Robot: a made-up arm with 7 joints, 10 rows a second.
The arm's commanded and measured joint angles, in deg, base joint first. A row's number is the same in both.
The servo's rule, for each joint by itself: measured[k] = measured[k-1] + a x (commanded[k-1-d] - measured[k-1]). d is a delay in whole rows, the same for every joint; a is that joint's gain. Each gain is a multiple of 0.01, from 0.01 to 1. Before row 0 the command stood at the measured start. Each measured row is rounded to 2 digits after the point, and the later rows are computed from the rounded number. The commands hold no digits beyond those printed.
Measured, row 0:
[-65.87, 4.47, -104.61, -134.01, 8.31, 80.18, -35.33]
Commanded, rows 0 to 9:
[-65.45, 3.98, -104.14, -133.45, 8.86, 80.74, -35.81]
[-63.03, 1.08, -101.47, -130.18, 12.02, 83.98, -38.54]
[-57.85, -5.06, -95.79, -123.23, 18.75, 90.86, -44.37]
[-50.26, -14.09, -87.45, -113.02, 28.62, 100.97, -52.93]
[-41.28, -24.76, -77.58, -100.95, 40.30, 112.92, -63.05]
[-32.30, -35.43, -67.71, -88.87, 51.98, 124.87, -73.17]
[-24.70, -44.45, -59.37, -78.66, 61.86, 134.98, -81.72]
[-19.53, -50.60, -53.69, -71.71, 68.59, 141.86, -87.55]
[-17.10, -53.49, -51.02, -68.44, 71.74, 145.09, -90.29]
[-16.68, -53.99, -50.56, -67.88, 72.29, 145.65, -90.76]
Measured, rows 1 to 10:
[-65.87, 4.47, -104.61, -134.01, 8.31, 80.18, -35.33]
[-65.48, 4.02, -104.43, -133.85, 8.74, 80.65, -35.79]
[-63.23, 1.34, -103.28, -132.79, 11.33, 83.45, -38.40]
[-58.28, -4.48, -100.36, -130.02, 17.19, 89.67, -44.07]
[-50.90, -13.23, -95.33, -125.09, 26.22, 99.16, -52.49]
[-42.05, -23.72, -88.41, -118.09, 37.34, 110.72, -62.52]
[-33.08, -34.38, -80.34, -109.62, 48.91, 122.61, -72.64]
[-25.37, -43.54, -72.16, -100.64, 59.14, 133.00, -81.27]
[-20.00, -49.96, -64.96, -92.25, 66.61, 140.44, -87.24]
[-17.33, -53.17, -59.52, -85.35, 70.66, 144.35, -90.14]
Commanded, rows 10 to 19:
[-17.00, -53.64, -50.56, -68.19, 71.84, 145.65, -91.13]
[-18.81, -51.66, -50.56, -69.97, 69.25, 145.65, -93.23]
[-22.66, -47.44, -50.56, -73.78, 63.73, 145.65, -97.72]
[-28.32, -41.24, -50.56, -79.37, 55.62, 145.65, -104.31]
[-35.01, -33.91, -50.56, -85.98, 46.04, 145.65, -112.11]
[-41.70, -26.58, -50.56, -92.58, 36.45, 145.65, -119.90]
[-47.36, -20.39, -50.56, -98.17, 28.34, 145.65, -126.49]
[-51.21, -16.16, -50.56, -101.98, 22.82, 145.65, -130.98]
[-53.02, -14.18, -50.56, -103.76, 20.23, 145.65, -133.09]
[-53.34, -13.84, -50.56, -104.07, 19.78, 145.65, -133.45]
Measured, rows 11 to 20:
[-16.73, -53.92, -56.03, -80.28, 71.95, 145.44, -90.73]
[-16.98, -53.67, -53.90, -76.77, 71.86, 145.62, -91.11]
[-18.66, -51.84, -52.60, -74.80, 69.80, 145.65, -93.12]
[-22.34, -47.84, -51.80, -74.50, 65.00, 145.65, -97.49]
[-27.84, -41.83, -51.32, -75.91, 57.59, 145.65, -103.97]
[-34.44, -34.62, -51.02, -78.83, 48.47, 145.65, -111.70]
[-41.12, -27.30, -50.84, -82.82, 38.97, 145.65, -119.49]
[-46.86, -21.01, -50.73, -87.27, 30.57, 145.65, -126.14]
[-50.86, -16.60, -50.66, -91.54, 24.45, 145.65, -130.74]
[-52.85, -14.40, -50.62, -95.08, 21.12, 145.65, -132.97]

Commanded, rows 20 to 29:
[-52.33, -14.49, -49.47, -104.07, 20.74, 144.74, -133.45]
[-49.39, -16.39, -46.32, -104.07, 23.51, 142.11, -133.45]
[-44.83, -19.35, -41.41, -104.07, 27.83, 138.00, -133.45]
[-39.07, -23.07, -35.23, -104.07, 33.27, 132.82, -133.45]
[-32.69, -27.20, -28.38, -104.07, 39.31, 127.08, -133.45]
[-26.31, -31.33, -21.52, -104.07, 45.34, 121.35, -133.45]
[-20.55, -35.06, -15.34, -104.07, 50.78, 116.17, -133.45]
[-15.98, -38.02, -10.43, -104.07, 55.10, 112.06, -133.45]
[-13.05, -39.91, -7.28, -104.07, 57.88, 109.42, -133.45]
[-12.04, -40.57, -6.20, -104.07, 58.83, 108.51, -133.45]
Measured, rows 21 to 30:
[-53.30, -13.89, -50.60, -97.69, 20.06, 145.65, -133.43]
[-52.41, -14.44, -50.16, -99.54, 20.60, 144.89, -133.45]
[-49.63, -16.21, -48.66, -100.85, 22.90, 142.55, -133.45]
[-45.21, -19.07, -45.83, -101.78, 26.79, 138.73, -133.45]
[-39.56, -22.71, -41.70, -102.44, 31.91, 133.77, -133.45]
[-33.24, -26.80, -36.51, -102.91, 37.76, 128.15, -133.45]
[-26.86, -30.92, -30.66, -103.25, 43.75, 122.44, -133.45]
[-21.05, -34.69, -24.69, -103.49, 49.30, 117.17, -133.45]
[-16.39, -37.72, -19.13, -103.66, 53.88, 112.88, -133.45]
[-13.32, -39.71, -14.51, -103.78, 57.04, 109.97, -133.45]

